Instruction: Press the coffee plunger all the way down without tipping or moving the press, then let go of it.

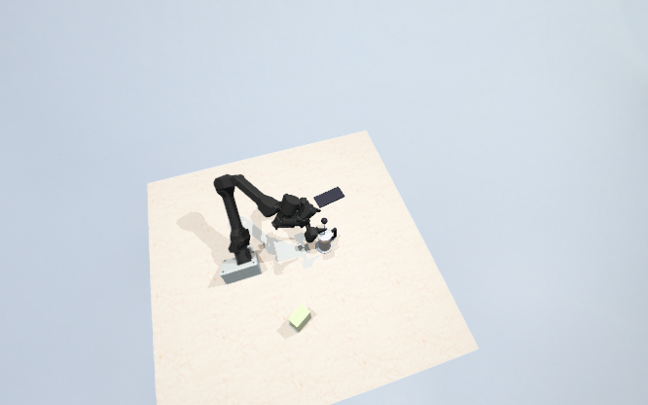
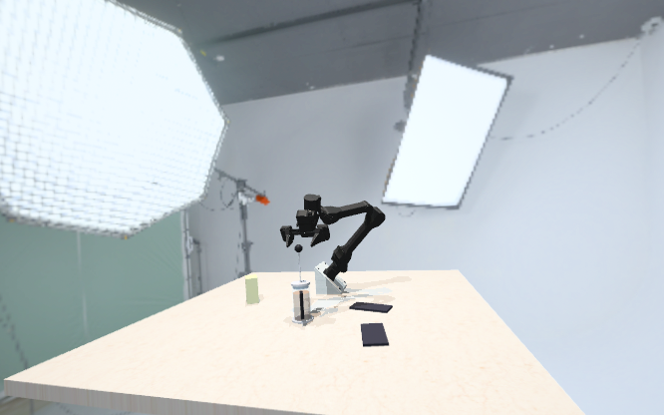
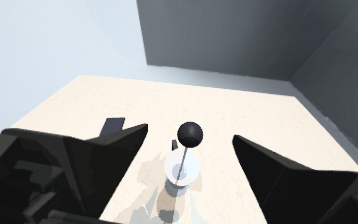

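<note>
The glass coffee press lies 140 mm below my gripper tip and 20 mm ahead of it.
</note>
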